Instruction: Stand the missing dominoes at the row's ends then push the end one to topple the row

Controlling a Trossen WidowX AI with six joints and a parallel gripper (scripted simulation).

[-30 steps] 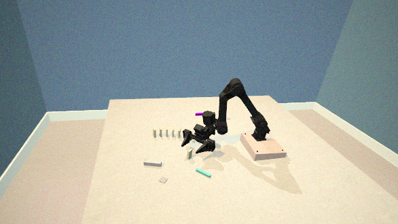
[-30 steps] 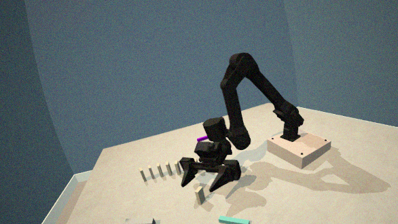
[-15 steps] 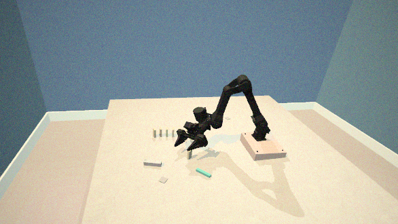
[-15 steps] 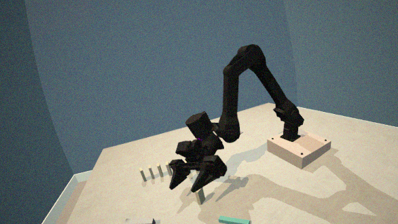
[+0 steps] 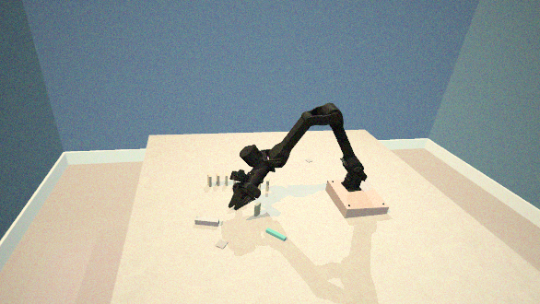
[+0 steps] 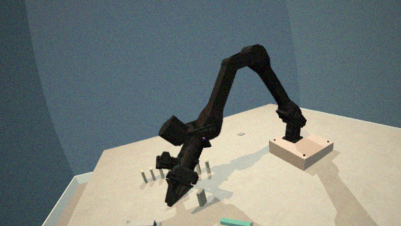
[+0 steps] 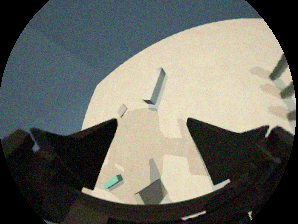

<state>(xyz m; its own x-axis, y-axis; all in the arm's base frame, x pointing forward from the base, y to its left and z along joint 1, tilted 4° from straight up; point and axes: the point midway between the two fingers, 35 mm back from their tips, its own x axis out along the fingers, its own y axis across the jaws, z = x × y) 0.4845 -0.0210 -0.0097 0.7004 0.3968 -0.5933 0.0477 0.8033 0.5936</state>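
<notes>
Right now the grey block is 9 cm ahead of my gripper tip, 1 cm to the left of it and 3 cm below it. The rest, counted from my gripper tip: purple bar 33 cm behind, 39 cm to the right, 3 cm below; teal bar 12 cm behind, 13 cm to the left, 3 cm below.
</notes>
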